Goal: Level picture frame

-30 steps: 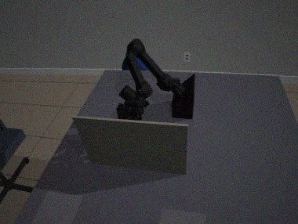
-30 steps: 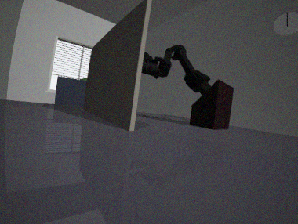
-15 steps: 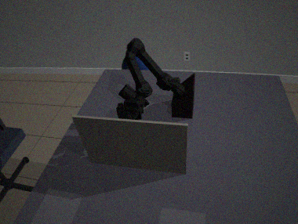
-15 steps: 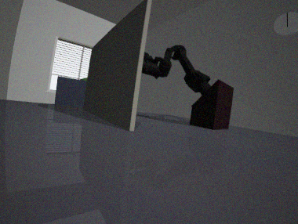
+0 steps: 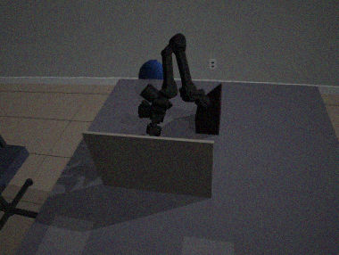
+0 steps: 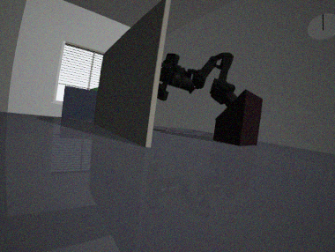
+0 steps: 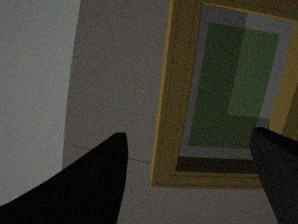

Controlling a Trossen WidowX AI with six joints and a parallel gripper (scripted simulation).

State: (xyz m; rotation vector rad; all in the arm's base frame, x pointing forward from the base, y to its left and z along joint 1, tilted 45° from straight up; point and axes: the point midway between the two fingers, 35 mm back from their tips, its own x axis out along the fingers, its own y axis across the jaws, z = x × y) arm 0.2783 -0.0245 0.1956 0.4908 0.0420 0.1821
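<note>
My gripper tip is 10 cm short of the picture frame, 2 cm to the right of it and 5 cm above it. Round my gripper tip: wall panel: 11 cm ahead, 3 cm to the left, 7 cm below.
</note>
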